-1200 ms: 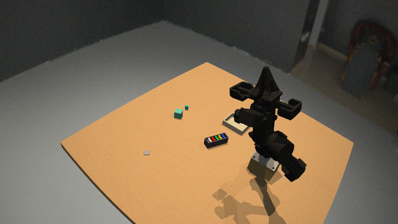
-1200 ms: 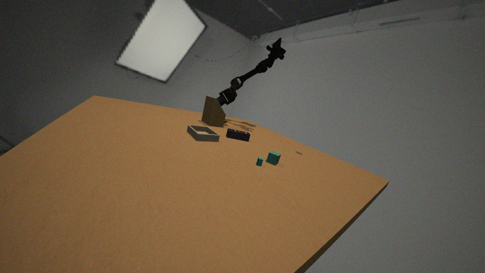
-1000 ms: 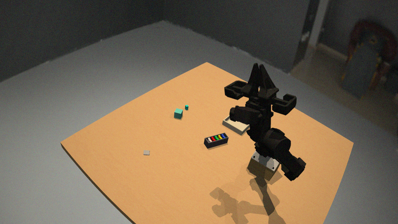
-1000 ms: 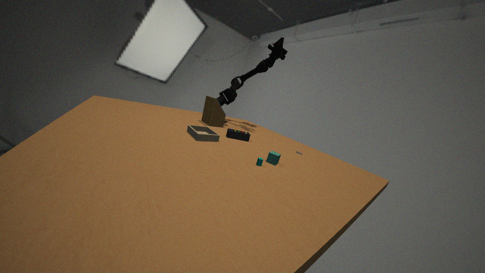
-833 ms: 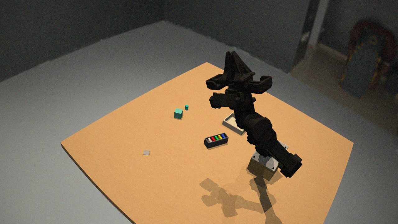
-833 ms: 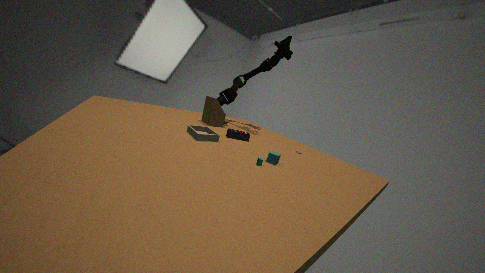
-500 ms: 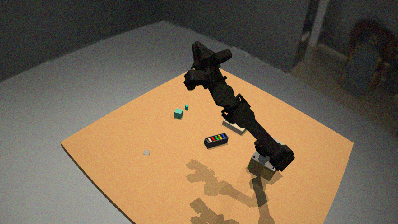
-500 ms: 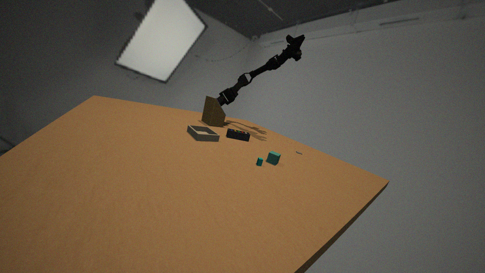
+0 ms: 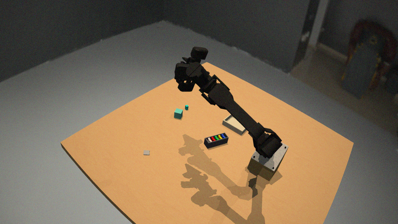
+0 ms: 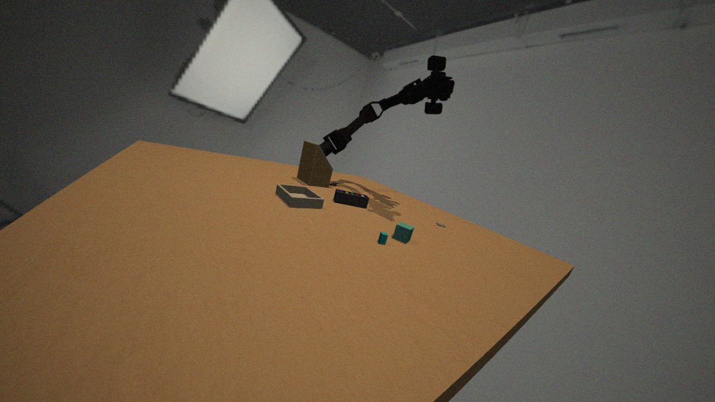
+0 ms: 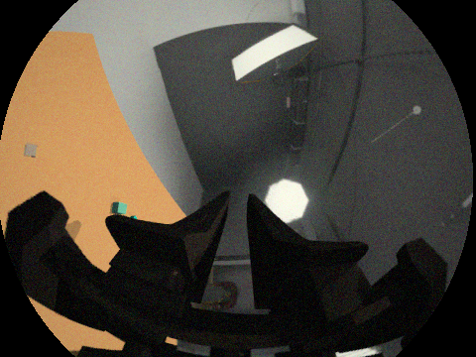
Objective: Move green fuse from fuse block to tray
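Right now my gripper tip is 460 mm above the green fuse, 150 mm to the left of it and 150 mm past it. Round my gripper tip: small grey flat tile: 480 mm below, 140 mm to the left, 60 mm ahead; then grey tray: 480 mm below, 350 mm to the right, 160 mm behind.
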